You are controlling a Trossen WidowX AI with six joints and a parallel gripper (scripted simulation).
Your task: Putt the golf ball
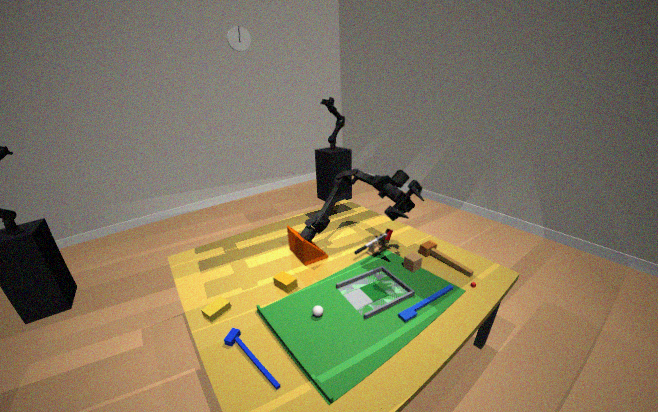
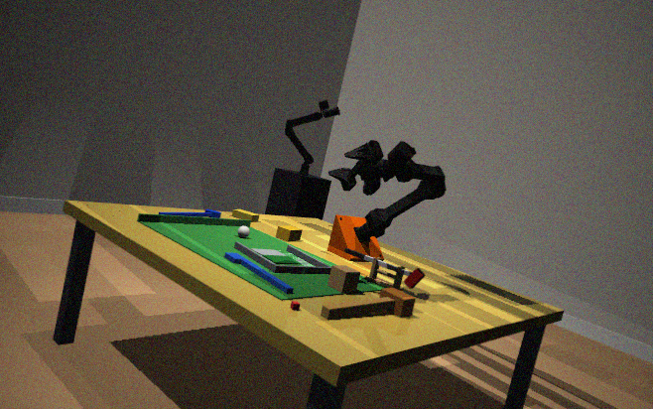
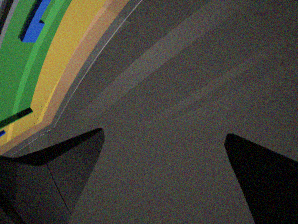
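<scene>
Now: the red putter 29 cm below my gripper tip, 27 cm behind it and 6 cm to the left of it. Also, from my gripper tip: small red ball: 34 cm below, 23 cm ahead, 18 cm to the left; then green mat: 35 cm below, 25 cm to the right, 1 cm behind; then wooden cube: 31 cm below, 9 cm to the left, 5 cm behind.
</scene>
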